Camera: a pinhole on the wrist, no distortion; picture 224 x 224 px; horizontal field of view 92.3 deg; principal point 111.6 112.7 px. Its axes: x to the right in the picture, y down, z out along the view. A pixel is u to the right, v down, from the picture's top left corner.
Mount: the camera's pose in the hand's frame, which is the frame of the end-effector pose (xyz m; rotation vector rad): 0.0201 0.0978 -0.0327 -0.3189 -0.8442 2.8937
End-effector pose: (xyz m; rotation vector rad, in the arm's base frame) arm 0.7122 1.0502 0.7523 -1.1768 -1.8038 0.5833
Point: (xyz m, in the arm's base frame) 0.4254 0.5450 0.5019
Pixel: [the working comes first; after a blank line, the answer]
In the camera's frame: 0.4076 0.0514 0.5641

189.3 122.5
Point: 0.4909 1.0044 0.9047
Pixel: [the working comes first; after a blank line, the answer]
In the camera's frame: -0.1176 0.2060 0.2851

67.2 190.4
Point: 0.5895 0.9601 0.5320
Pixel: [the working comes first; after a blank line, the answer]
In the camera's frame: 0.1213 -0.0983 0.2547

162.8 71.2
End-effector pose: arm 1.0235 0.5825 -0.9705 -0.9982 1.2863 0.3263
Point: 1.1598 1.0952 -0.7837
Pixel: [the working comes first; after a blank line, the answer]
In the camera's frame: 0.2150 -0.2708 0.4776

160.0 51.7
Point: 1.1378 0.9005 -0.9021
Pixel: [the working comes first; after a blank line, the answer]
In the camera's frame: 0.0786 -0.1568 0.3333

137.0 62.1
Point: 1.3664 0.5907 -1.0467
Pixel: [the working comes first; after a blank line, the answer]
In the camera's frame: -0.2399 0.1033 0.3381

35.3 145.6
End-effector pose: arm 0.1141 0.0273 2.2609 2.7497 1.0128 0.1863
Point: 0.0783 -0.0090 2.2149
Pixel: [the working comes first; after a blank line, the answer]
In the camera's frame: 0.0411 0.0495 0.1334

144.7 152.7
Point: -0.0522 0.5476 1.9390
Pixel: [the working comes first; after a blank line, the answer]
In the camera's frame: -0.3221 0.4206 0.4985

42.1 203.5
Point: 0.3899 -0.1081 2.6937
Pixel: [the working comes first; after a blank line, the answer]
In the camera's frame: -0.0184 -0.0671 -0.4315

behind the camera
